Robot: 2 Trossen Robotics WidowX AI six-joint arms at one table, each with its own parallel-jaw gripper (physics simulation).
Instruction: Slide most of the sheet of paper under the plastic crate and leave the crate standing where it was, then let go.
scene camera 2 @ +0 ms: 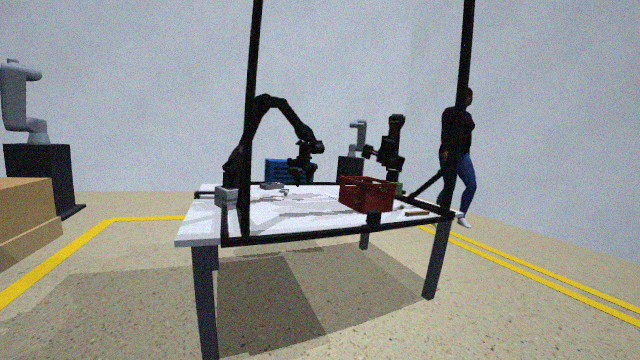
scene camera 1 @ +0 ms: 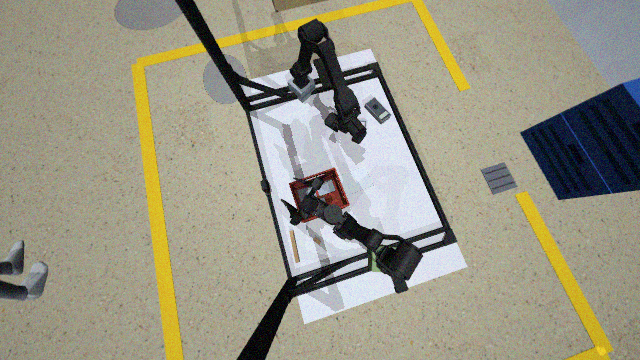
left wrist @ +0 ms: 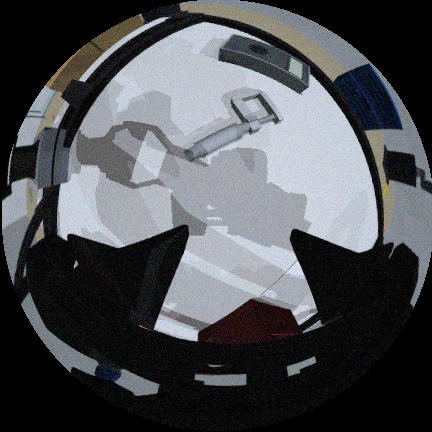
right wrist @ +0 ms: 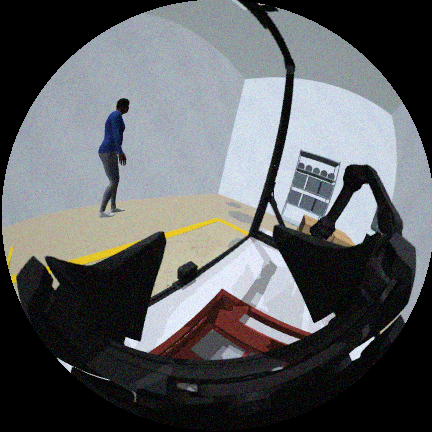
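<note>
The red plastic crate (scene camera 1: 342, 189) (scene camera 2: 367, 196) (left wrist: 255, 321) (right wrist: 230, 320) stands upright on the table. The white paper is hard to tell from the white tabletop. A thin line (left wrist: 280, 277) beside the crate in the left wrist view may be its edge; its outline and how much lies under the crate cannot be told. My left gripper (scene camera 1: 346, 129) (scene camera 2: 303, 179) (left wrist: 241, 232) is open and empty, pointing down above the table, apart from the crate. My right gripper (scene camera 1: 289, 190) (right wrist: 220, 233) is open and empty, above the crate's left side in scene camera 1.
A grey boxy device (scene camera 1: 377, 110) (scene camera 2: 272, 185) (left wrist: 265, 64) and a silver tool with a square loop (left wrist: 220, 141) lie beyond my left gripper. A wooden strip (scene camera 1: 294, 246) (scene camera 2: 416, 213) lies near the crate. Black frame bars (scene camera 1: 412, 150) edge the table.
</note>
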